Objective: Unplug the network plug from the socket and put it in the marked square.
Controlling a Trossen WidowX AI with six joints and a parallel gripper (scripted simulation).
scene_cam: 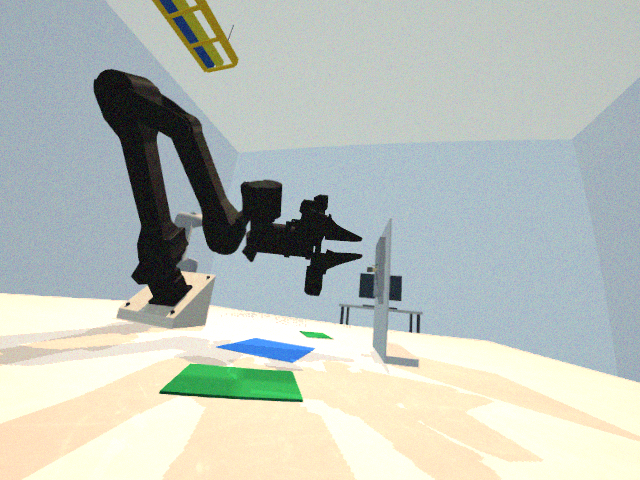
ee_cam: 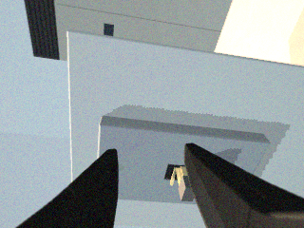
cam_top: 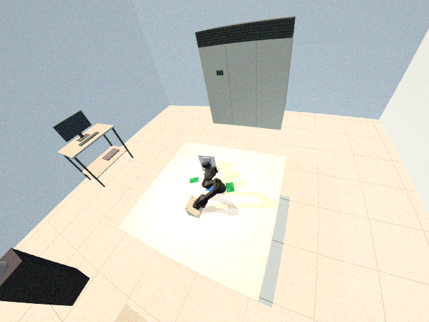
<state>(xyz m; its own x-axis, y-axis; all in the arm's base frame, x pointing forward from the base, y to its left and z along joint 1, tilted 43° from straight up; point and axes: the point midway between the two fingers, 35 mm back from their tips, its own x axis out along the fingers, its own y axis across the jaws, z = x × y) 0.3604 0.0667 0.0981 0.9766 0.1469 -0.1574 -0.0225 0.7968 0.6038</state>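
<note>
Now: gripper tip 3 cm short of the network plug, 5 cm to the right of it and 3 cm above it. The rest, counted from my gripper tip: blue square (13 cm behind, 5 cm to the right, 19 cm below); then upright grey panel (5 cm ahead, 5 cm to the left, 8 cm below).
</note>
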